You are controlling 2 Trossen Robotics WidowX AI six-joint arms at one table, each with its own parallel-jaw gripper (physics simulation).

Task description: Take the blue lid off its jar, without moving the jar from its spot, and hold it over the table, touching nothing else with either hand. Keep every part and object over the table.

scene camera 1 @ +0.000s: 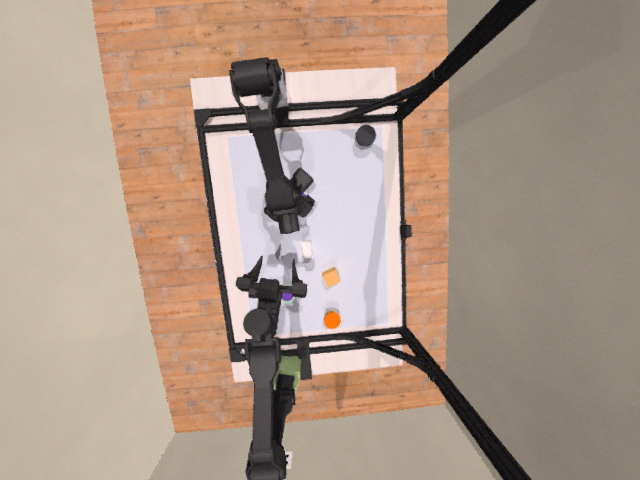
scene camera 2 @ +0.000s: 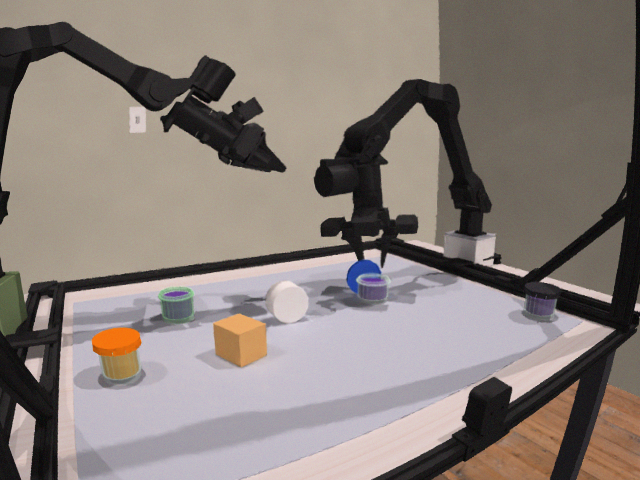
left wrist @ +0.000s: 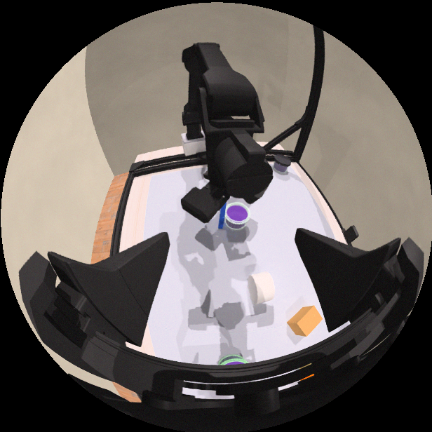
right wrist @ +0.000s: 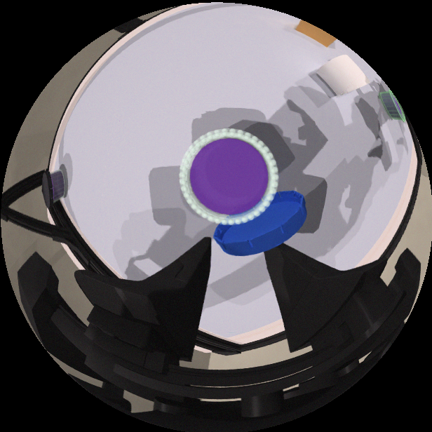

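Where they show: left gripper, fingertip midpoint: (scene camera 1: 278, 257) (scene camera 2: 277, 170); right gripper, fingertip midpoint: (scene camera 2: 372, 267); left arm's base, origin of the base link: (scene camera 1: 285, 381); right arm's base, origin of the base link: (scene camera 2: 470, 233).
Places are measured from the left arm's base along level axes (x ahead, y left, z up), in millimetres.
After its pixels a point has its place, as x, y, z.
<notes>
An open clear jar with purple contents (scene camera 2: 373, 290) {687, 49, -74} (left wrist: 237, 215) (right wrist: 229, 176) stands upright on the table. The blue lid (scene camera 2: 360, 276) {678, 95, -60} (left wrist: 222, 216) (right wrist: 262, 227) is off the jar, on its edge and tilted close beside its rim; whether they touch is unclear. My right gripper (scene camera 2: 372, 262) {711, 116, -50} (right wrist: 238, 243) points down with its fingers partly open and nothing held. Its tips are near the lid; whether they touch it is unclear. In scene camera 1 the right arm hides the lid. My left gripper (scene camera 1: 277, 259) {520, 103, 146} (scene camera 2: 283, 168) {520, 103, 146} (left wrist: 234, 237) is wide open and empty, high above the table.
A white cylinder (scene camera 1: 306, 250) {521, 22, -38} (scene camera 2: 287, 302) {516, 3, -65} lies on its side between the purple jar and an orange cube (scene camera 1: 330, 276) {437, -89, -53} (scene camera 2: 240, 339) {427, -132, -60}. An orange-lidded jar (scene camera 1: 331, 319) (scene camera 2: 118, 356), an open green-rimmed jar (scene camera 1: 287, 296) {322, 57, -62} (scene camera 2: 177, 305) {333, 31, -68} and a black-lidded jar (scene camera 1: 365, 135) (scene camera 2: 541, 302) stand farther out.
</notes>
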